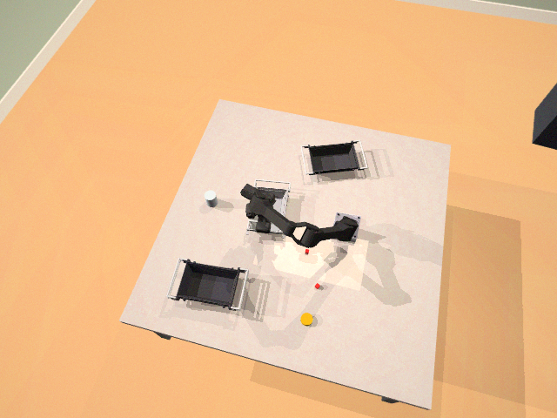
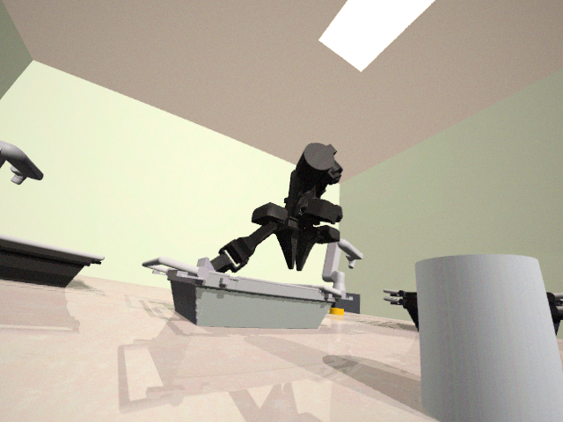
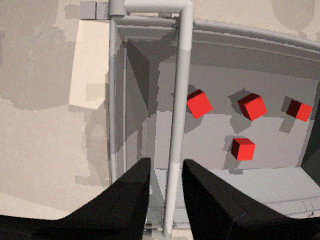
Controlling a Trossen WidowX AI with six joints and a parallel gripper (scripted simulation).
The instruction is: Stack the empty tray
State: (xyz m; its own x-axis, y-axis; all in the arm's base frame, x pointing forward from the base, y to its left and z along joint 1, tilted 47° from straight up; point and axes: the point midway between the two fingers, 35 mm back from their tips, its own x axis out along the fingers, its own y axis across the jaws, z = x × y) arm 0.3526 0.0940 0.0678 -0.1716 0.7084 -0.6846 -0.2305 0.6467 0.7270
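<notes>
Right now the dark tray is 47 cm to the right of my gripper tip, 18 cm behind it and 5 cm below it. The rest, counted from my gripper tip: yellow disc 33 cm to the left, 31 cm behind, 8 cm below.
</notes>
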